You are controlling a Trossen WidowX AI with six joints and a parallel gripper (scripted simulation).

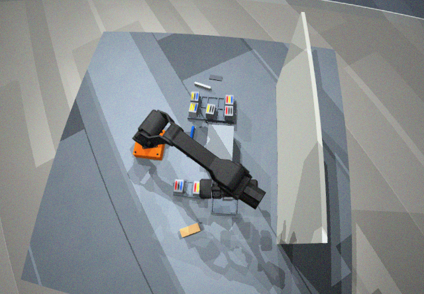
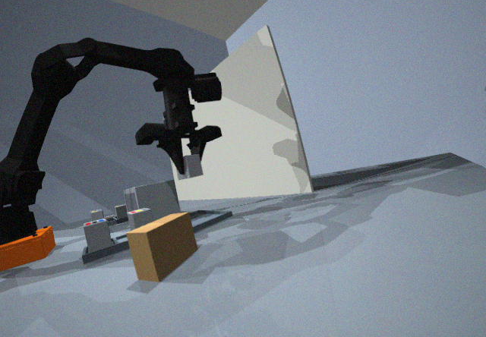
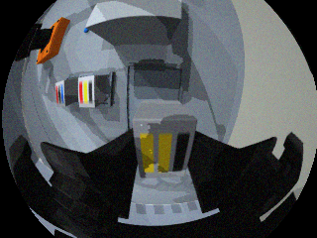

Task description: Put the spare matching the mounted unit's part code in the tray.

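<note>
My gripper tip is now 1 cm past the tray, 1 cm to the right of it and 10 cm above it. Round my gripper tip: tan cardboard block: 15 cm behind, 11 cm to the right, 8 cm below; mounted unit: 1 cm behind, 20 cm to the left, 5 cm below; spare: 2 cm above.
</note>
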